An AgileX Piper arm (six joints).
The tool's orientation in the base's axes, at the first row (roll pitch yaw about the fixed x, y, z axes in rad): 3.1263 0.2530 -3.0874
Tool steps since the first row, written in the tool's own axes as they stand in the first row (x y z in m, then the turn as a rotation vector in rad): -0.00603 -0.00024 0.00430 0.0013 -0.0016 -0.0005; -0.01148 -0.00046 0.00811 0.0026 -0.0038 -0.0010; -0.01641 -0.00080 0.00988 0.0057 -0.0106 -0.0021; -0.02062 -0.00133 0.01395 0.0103 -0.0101 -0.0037; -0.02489 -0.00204 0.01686 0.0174 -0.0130 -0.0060; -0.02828 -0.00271 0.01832 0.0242 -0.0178 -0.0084; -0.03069 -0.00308 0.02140 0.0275 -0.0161 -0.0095; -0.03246 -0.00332 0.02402 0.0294 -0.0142 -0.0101; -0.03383 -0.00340 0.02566 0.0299 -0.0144 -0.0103; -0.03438 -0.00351 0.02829 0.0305 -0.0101 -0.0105; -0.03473 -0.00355 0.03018 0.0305 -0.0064 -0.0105; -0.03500 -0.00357 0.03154 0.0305 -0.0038 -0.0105
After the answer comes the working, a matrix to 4 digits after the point.
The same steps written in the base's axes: 0.00691 0.00020 -0.00266 -0.0013 -0.0017 0.0001; 0.01314 0.00038 -0.00498 -0.0025 -0.0040 0.0003; 0.01837 0.00035 -0.00547 -0.0054 -0.0109 0.0004; 0.02349 0.00016 -0.00836 -0.0103 -0.0107 0.0009; 0.02838 -0.00025 -0.01012 -0.0176 -0.0141 0.0013; 0.03206 -0.00069 -0.01070 -0.0245 -0.0193 0.0018; 0.03518 -0.00085 -0.01308 -0.0280 -0.0178 0.0021; 0.03756 -0.00092 -0.01518 -0.0301 -0.0160 0.0022; 0.03929 -0.00088 -0.01642 -0.0306 -0.0162 0.0023; 0.04049 -0.00089 -0.01883 -0.0315 -0.0120 0.0024; 0.04130 -0.00085 -0.02058 -0.0317 -0.0083 0.0024; 0.04190 -0.00082 -0.02182 -0.0319 -0.0057 0.0025
The tool's axes in the first row as the columns of a matrix, in the base's axes (rounded; the answer above uses it unrounded):
-0.9667 -0.0580 0.2491
-0.0524 0.9982 0.0288
-0.2503 0.0148 -0.9681

